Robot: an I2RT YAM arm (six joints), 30 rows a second.
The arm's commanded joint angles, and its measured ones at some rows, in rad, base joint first. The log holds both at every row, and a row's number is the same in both.
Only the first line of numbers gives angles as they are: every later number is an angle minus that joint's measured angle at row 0.
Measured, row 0:
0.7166, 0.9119, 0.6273, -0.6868, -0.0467, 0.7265
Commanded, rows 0 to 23:
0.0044, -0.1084, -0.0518, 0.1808, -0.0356, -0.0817
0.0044, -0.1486, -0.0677, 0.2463, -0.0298, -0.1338
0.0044, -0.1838, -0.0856, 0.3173, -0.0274, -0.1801
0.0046, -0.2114, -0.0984, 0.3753, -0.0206, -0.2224
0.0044, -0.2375, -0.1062, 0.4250, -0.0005, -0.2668
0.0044, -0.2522, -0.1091, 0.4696, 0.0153, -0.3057
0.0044, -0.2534, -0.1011, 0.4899, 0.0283, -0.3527
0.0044, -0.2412, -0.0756, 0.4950, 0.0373, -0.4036
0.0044, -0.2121, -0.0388, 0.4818, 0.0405, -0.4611
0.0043, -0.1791, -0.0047, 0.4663, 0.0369, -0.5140
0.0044, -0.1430, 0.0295, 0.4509, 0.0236, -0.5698
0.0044, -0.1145, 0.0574, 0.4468, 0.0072, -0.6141
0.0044, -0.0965, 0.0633, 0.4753, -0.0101, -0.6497
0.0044, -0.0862, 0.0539, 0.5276, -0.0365, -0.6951
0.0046, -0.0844, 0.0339, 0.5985, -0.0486, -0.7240
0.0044, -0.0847, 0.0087, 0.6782, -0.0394, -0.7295
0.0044, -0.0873, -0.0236, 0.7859, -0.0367, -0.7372
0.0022, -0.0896, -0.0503, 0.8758, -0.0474, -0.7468
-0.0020, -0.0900, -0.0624, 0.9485, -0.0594, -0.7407
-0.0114, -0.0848, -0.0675, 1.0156, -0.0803, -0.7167
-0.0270, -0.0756, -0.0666, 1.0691, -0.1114, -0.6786
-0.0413, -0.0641, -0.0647, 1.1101, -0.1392, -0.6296
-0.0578, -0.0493, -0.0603, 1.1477, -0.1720, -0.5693
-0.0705, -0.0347, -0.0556, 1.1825, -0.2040, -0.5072
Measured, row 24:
-0.0412, -0.0492, -0.0690, 0.9113, -0.1057, -0.6252
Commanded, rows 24 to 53:
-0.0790, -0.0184, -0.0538, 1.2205, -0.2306, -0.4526
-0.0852, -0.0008, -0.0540, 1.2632, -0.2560, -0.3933
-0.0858, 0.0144, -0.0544, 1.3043, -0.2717, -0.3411
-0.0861, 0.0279, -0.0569, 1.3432, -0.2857, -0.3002
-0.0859, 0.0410, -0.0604, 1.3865, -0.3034, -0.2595
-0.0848, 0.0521, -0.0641, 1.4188, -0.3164, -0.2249
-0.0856, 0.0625, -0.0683, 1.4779, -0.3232, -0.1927
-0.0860, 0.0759, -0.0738, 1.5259, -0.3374, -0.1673
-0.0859, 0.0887, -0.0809, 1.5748, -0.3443, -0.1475
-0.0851, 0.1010, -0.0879, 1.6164, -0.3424, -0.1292
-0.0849, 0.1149, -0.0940, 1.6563, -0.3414, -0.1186
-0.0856, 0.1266, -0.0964, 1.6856, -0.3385, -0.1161
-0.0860, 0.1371, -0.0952, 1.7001, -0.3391, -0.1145
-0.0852, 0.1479, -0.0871, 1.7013, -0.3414, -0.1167
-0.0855, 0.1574, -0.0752, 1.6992, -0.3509, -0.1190
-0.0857, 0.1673, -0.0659, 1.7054, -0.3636, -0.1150
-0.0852, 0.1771, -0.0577, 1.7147, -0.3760, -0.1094
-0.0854, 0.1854, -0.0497, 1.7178, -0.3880, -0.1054
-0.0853, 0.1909, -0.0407, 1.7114, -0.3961, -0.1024
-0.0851, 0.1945, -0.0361, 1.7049, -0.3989, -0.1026
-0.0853, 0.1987, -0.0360, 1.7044, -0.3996, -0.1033
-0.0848, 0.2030, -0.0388, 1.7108, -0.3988, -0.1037
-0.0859, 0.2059, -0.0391, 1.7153, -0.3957, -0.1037
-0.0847, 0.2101, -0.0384, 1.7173, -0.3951, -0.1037
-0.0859, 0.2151, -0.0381, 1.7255, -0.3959, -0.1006
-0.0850, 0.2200, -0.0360, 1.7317, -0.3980, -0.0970
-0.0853, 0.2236, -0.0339, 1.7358, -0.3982, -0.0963
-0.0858, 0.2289, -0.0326, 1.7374, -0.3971, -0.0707
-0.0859, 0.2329, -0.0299, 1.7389, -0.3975, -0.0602
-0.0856, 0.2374, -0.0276, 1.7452, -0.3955, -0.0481
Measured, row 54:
-0.0851, 0.2327, -0.0698, 1.6590, -0.3830, -0.0831
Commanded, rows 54 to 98:
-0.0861, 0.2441, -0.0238, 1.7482, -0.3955, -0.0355
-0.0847, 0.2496, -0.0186, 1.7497, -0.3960, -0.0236
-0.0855, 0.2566, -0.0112, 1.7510, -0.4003, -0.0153
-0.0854, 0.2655, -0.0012, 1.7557, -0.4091, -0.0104
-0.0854, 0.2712, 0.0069, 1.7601, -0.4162, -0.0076
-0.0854, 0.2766, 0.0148, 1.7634, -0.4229, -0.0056
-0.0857, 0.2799, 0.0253, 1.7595, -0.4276, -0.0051
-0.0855, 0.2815, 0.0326, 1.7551, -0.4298, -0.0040
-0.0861, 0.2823, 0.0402, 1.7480, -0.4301, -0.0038
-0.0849, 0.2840, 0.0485, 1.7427, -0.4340, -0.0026
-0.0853, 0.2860, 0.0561, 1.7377, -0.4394, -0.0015
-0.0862, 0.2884, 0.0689, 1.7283, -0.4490, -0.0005
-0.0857, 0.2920, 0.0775, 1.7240, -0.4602, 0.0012
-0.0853, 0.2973, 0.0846, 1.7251, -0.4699, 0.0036
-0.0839, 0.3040, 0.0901, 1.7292, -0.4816, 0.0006
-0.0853, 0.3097, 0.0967, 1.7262, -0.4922, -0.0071
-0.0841, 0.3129, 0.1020, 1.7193, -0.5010, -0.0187
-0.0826, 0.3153, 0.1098, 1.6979, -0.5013, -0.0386
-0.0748, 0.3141, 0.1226, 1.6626, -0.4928, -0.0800
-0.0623, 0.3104, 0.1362, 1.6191, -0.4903, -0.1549
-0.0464, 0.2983, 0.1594, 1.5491, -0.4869, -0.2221
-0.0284, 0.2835, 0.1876, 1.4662, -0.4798, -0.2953
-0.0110, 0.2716, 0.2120, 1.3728, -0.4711, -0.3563
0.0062, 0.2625, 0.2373, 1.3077, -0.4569, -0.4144
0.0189, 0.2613, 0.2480, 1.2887, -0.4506, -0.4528
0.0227, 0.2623, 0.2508, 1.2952, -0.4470, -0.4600
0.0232, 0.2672, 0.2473, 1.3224, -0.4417, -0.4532
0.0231, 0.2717, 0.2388, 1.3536, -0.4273, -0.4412
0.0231, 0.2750, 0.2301, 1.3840, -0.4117, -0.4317
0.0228, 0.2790, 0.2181, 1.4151, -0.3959, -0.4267
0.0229, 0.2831, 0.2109, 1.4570, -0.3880, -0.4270
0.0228, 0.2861, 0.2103, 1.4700, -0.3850, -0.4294
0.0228, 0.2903, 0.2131, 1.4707, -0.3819, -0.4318
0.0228, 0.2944, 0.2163, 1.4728, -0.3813, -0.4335
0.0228, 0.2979, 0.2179, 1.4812, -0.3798, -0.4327
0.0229, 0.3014, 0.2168, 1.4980, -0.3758, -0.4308
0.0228, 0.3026, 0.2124, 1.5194, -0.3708, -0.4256
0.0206, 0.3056, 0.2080, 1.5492, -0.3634, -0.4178
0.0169, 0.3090, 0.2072, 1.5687, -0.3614, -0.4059
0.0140, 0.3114, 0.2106, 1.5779, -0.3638, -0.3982
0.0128, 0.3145, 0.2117, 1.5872, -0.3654, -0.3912
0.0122, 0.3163, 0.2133, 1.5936, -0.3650, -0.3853
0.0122, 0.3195, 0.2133, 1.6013, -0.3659, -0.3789
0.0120, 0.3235, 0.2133, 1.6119, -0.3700, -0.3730
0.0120, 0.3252, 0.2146, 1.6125, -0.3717, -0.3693
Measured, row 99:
0.0153, 0.3201, 0.2083, 1.5060, -0.3800, -0.3864
